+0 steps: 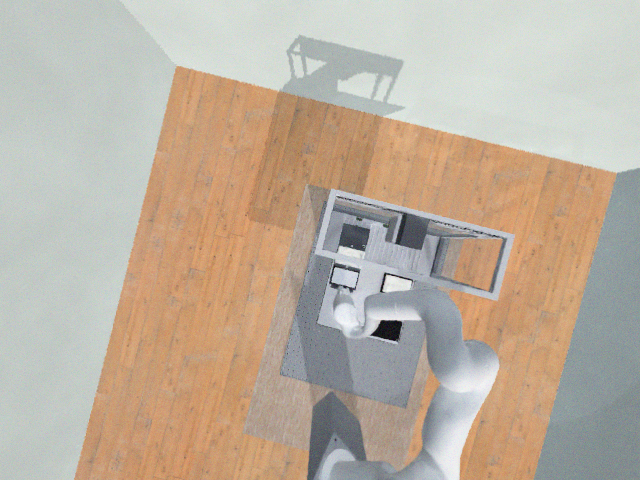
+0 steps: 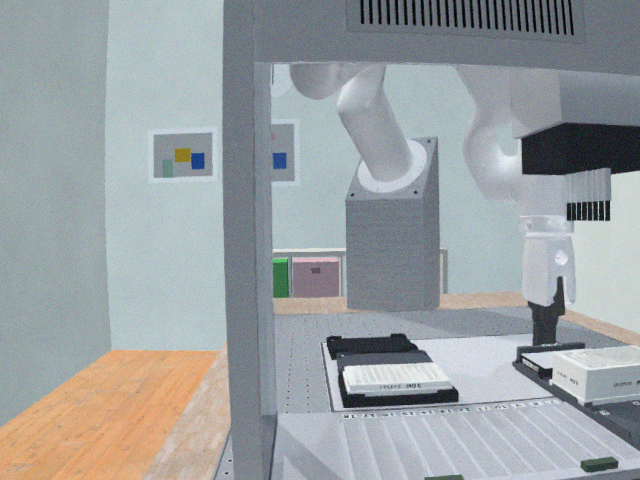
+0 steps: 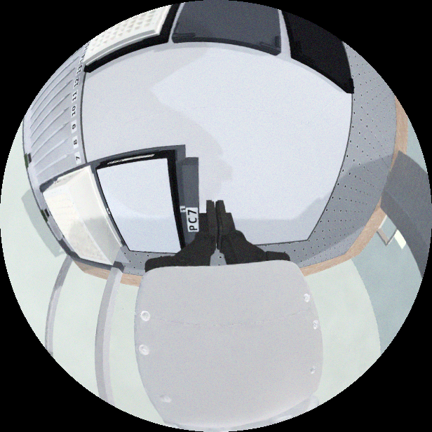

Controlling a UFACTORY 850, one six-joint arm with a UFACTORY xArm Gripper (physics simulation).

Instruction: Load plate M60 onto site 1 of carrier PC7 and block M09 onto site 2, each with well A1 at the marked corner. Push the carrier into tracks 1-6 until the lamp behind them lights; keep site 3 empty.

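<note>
Carrier PC7 [image 1: 354, 235] [image 2: 622, 419] [image 3: 189, 187] lies lengthwise at the low-numbered tracks, partly inside the frame. A dark-sided plate with a pale top [image 1: 344, 277] [image 2: 537, 360] [image 3: 137, 200] sits on site 1, at the labelled end. A thick white block [image 1: 351, 252] [image 2: 594, 377] [image 3: 82, 215] sits on site 2; its small print is hard to read. Site 3 shows bare and dark. My gripper [image 1: 342, 290] [image 2: 544, 343] [image 3: 213, 211] is shut and empty, fingers down at the carrier's outer end, beside the PC7 label. Contact is unclear. No lit lamp shows.
Dark green pieces [image 1: 359, 219] [image 2: 598, 463] stand at the tracks' far end. A second carrier with a white plate [image 1: 398, 283] [image 2: 395, 377] [image 3: 127, 30] stands across the pale board. A frame post [image 2: 240, 258] and a black overhead head with tips [image 2: 578, 149] stand around the tracks.
</note>
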